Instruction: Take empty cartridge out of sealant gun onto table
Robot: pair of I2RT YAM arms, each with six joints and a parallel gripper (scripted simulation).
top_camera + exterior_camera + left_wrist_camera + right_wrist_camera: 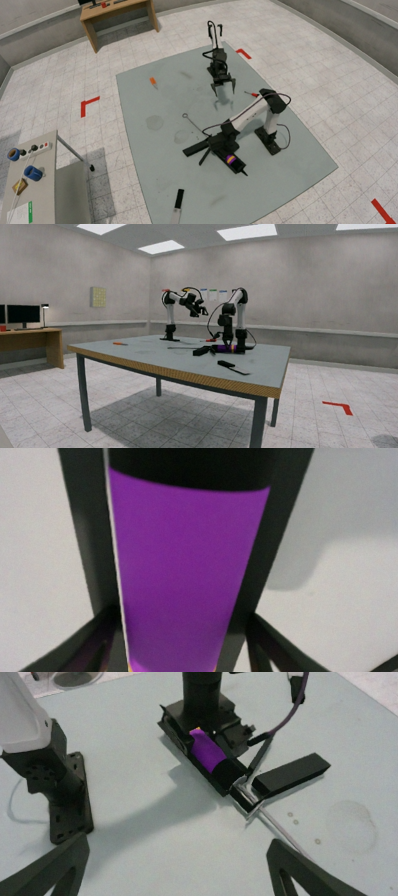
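Observation:
Now: the sealant gun 140 mm to the right of my left hand, 60 mm ahead of it and 20 mm below it. Round my left hand: black screwdriver (410 mm behind, 340 mm to the right, 20 mm below); purple cartridge (20 mm to the left, 10 mm below); black-handled blade tool (370 mm ahead, 150 mm to the left, 30 mm below).

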